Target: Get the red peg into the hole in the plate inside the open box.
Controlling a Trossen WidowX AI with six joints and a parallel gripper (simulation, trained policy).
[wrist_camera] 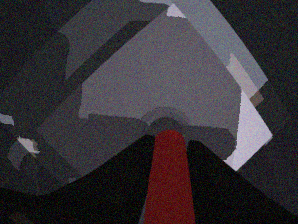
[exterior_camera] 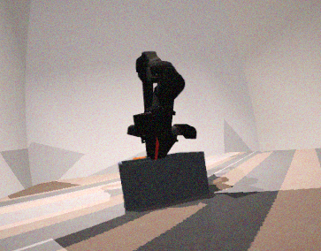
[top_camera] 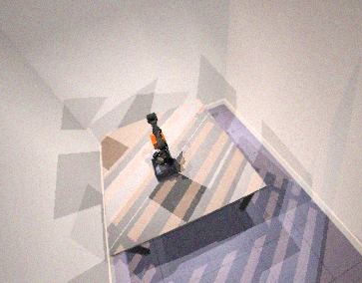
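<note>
Now: gripper tip 20 mm below the red peg and 10 mm to the right of it. Round my gripper tip: dark box: 50 mm below.
</note>
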